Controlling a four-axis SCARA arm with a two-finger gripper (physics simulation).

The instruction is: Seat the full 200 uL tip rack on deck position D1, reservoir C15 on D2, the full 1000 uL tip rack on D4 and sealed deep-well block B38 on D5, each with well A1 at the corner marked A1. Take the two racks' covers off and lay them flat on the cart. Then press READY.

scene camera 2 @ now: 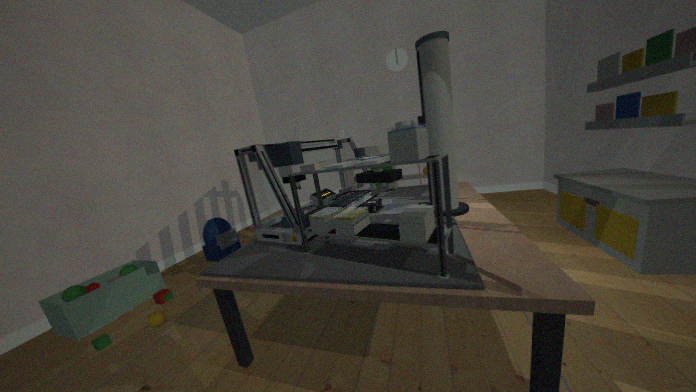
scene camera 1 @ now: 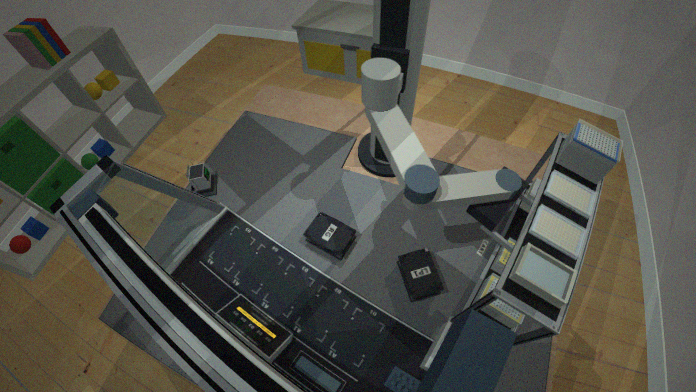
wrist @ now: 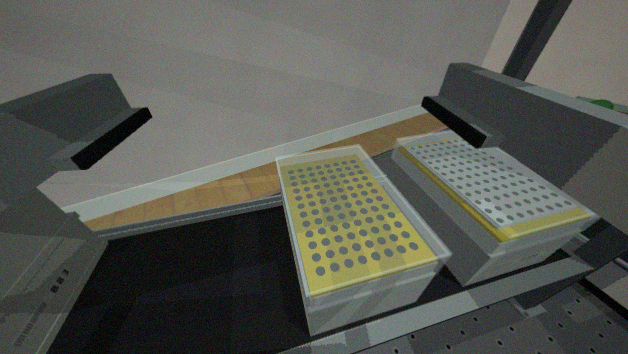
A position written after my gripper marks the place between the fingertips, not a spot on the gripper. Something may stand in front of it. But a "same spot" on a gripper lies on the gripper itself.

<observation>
My gripper shows in scene camera 2, in scene camera 1 [540, 239] and in the wrist view. One and the same spot on my gripper: [wrist: 569, 142] is [scene camera 2: 351, 188].
</observation>
